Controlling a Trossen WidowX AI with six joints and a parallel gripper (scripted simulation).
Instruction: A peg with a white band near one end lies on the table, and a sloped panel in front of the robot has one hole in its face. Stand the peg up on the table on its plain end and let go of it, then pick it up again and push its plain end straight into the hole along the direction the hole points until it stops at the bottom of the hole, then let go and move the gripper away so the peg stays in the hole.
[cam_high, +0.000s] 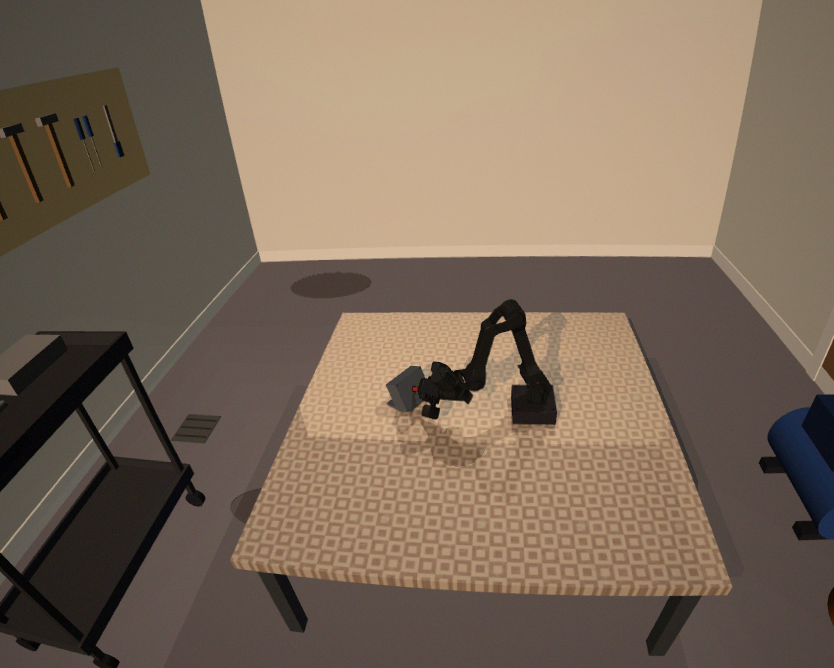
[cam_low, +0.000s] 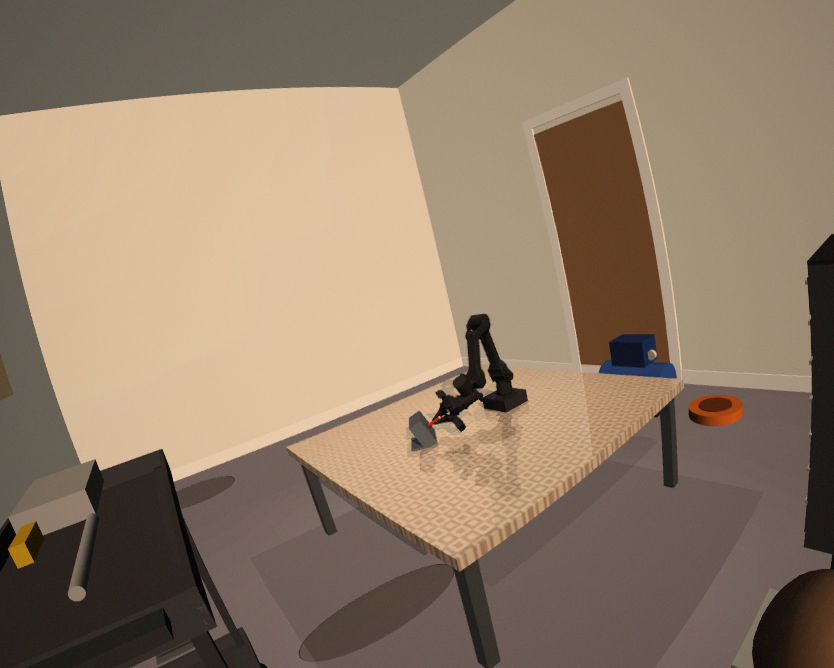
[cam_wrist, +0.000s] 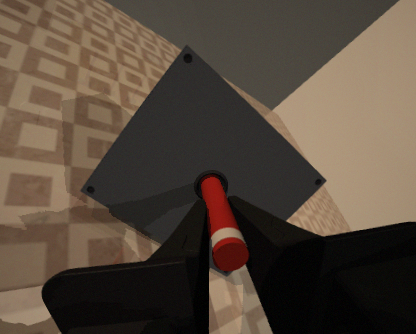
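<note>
The grey sloped panel lies 4 cm ahead of my gripper tip, 2 cm to the right of it and 2 cm below it. Also, from my gripper tip: red peg 1 cm to the left, 1 cm behind, 1 cm above.
</note>
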